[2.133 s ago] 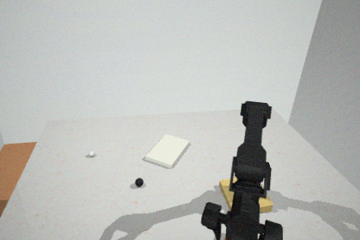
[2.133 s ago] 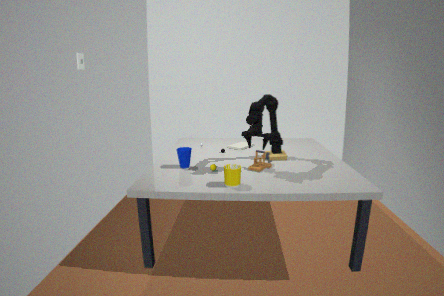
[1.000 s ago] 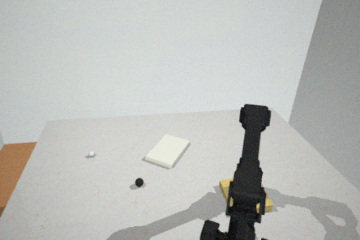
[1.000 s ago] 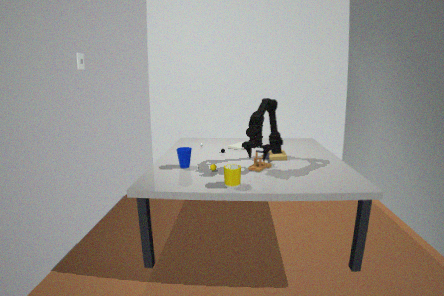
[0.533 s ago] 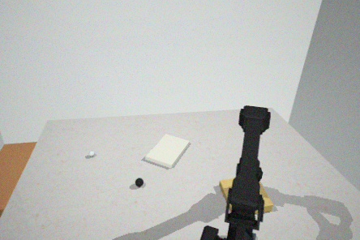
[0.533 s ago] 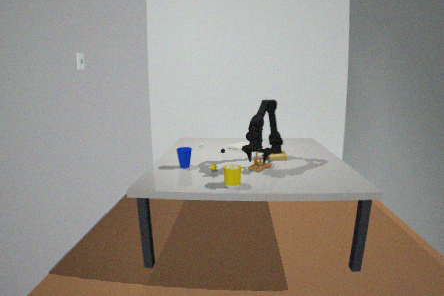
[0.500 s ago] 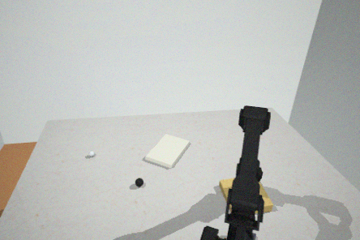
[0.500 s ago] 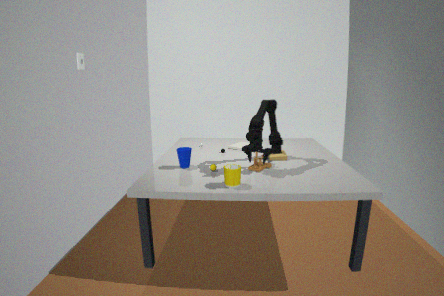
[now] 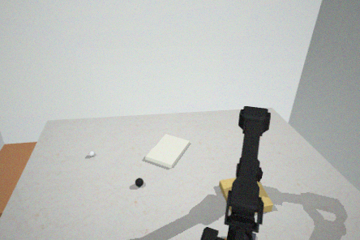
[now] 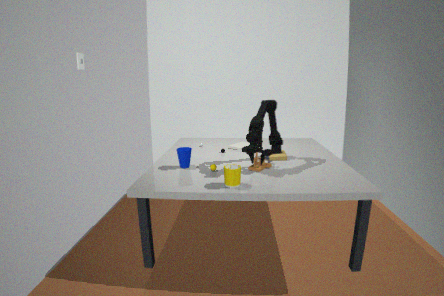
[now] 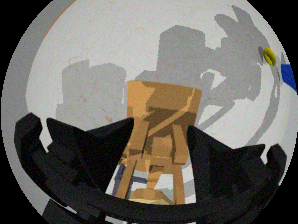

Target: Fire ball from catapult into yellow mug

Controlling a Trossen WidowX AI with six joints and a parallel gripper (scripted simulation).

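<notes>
The black ball is 16 cm ahead of my gripper tip, 42 cm to the right of it and 2 cm below it. The rest, counted from my gripper tip: yellow mug: 19 cm ahead, 22 cm to the left; then catapult: 6 cm behind, 5 cm to the right, 2 cm above; then yellow ball: 27 cm ahead, 2 cm to the right, 1 cm below.
</notes>
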